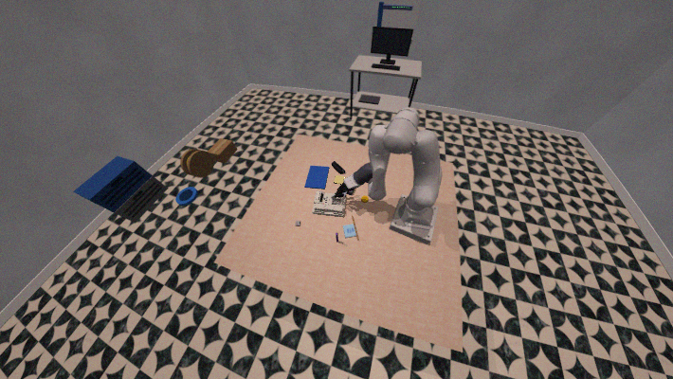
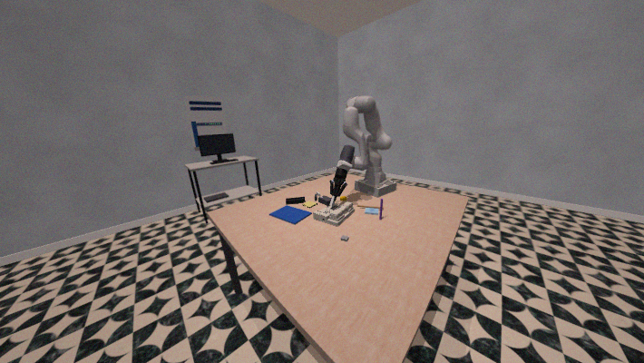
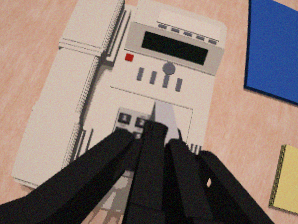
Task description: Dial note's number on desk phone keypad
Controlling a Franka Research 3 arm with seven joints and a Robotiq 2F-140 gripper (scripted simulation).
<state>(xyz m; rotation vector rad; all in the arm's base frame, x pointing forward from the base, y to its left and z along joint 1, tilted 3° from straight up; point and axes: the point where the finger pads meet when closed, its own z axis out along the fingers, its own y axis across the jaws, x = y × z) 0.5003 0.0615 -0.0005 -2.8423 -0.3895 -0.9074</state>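
The handset lies 90 mm to the left of my hand and 30 mm below it. From my hand the other things lie so: blue pad: 230 mm ahead, 150 mm to the right, 70 mm below; pencil: 210 mm behind, 140 mm to the left, 60 mm below; yellow disc: 190 mm behind, 100 mm to the right, 60 mm below.
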